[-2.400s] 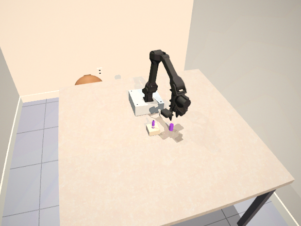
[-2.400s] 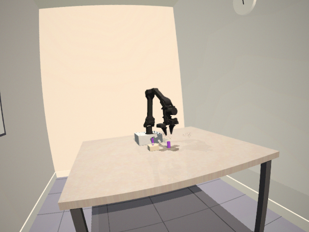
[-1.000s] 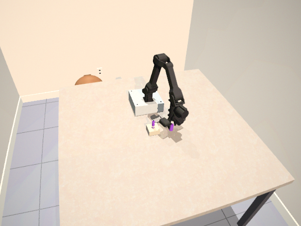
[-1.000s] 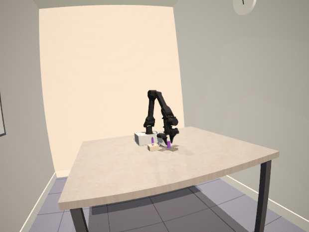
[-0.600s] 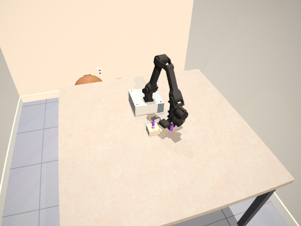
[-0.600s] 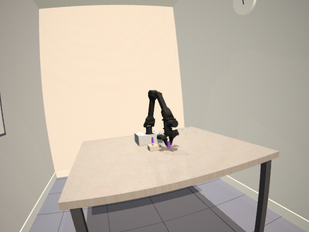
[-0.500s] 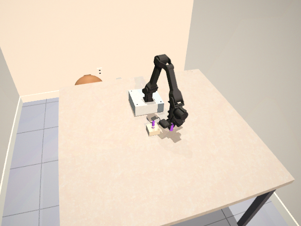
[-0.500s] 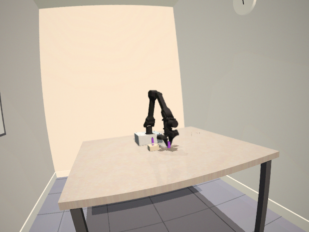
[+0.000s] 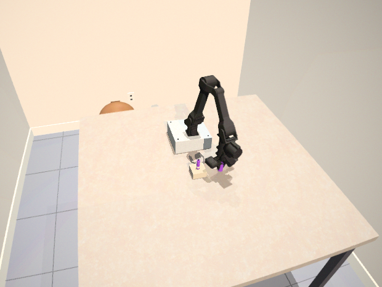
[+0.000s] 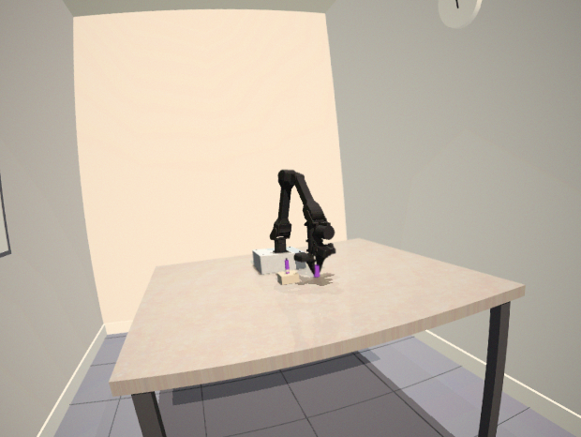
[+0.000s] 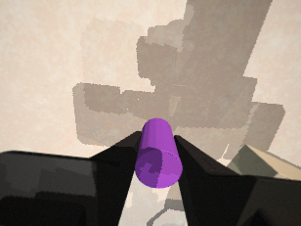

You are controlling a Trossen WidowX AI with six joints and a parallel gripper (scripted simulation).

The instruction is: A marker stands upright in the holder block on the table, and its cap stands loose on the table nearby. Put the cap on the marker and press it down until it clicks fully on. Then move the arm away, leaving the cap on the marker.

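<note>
Right now my gripper tip is 120 mm to the left of the holder block and 10 mm past it. Round my gripper tip: purple cap: 10 mm above.
</note>
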